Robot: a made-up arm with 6 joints.
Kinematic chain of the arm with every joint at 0, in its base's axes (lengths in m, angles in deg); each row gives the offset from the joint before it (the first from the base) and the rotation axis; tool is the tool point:
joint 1: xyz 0 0 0.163 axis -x
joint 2: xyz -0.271 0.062 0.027 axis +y
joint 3: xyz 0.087 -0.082 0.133 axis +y
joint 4: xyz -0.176 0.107 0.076 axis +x
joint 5: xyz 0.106 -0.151 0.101 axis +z
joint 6: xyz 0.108 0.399 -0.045 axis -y
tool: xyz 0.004 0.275 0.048
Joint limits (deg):
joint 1: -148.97..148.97
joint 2: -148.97..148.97
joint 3: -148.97..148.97
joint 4: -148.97..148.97
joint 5: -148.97..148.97
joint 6: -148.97..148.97
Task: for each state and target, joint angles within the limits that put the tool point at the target. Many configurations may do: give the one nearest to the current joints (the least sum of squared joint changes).
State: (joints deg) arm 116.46 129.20 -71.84 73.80 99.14 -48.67
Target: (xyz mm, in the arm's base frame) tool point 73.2 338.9 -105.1
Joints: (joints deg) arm 132.96 148.97 -76.80 94.91 43.58 -48.92
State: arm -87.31 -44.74 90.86 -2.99 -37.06 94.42
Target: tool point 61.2 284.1 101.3
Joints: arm -68.49 -58.20 118.38 11.54 -74.67 102.01
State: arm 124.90 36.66 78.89 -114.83 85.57 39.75
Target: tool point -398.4 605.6 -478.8
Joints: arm 123.89 5.70 60.56 -116.61 88.29 38.98
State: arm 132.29 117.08 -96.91 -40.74 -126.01 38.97
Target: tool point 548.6 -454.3 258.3
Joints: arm 119.08 132.74 -45.14 -86.06 -134.83 34.27
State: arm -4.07 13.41 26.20 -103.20 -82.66 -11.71
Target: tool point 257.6 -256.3 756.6
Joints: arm -40.80 -22.75 3.55 -91.56 -81.51 -11.78
